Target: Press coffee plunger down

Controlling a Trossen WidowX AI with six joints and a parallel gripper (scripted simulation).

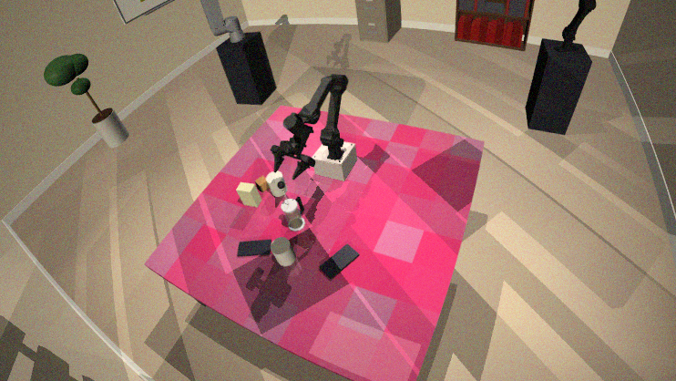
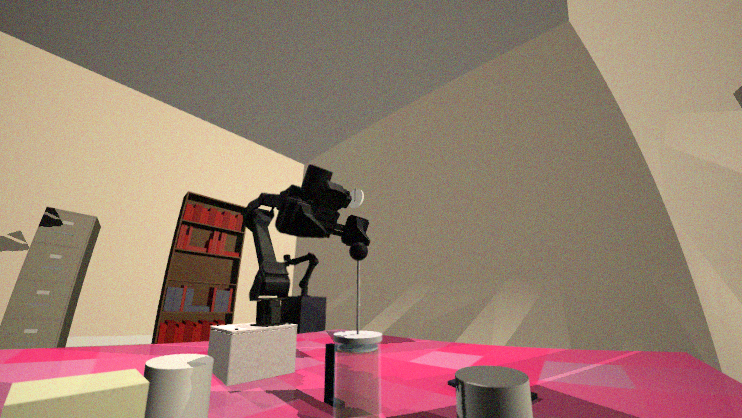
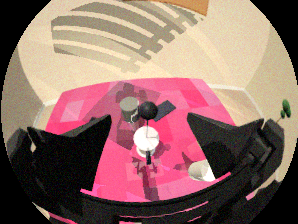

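My gripper tip is now 10 mm short of the glass coffee press and 150 mm above it. Also, from my gripper tip: cream block: 40 mm behind, 280 mm to the right, 220 mm below.
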